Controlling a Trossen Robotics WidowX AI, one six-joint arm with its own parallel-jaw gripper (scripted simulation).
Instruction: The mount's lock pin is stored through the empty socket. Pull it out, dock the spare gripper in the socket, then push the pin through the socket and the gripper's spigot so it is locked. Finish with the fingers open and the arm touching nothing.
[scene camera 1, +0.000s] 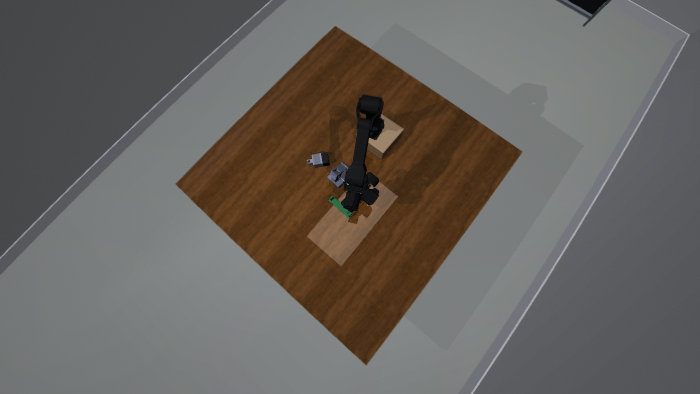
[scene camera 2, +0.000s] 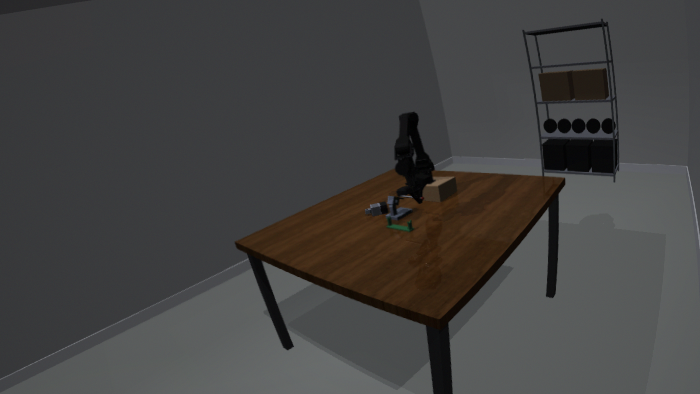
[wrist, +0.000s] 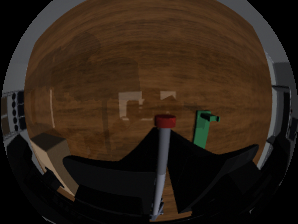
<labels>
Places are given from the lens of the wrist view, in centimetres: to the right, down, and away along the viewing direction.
gripper (wrist: 159, 131): 1, 2, 10
lock pin (wrist: 163, 122): 1, 0, 6
</labels>
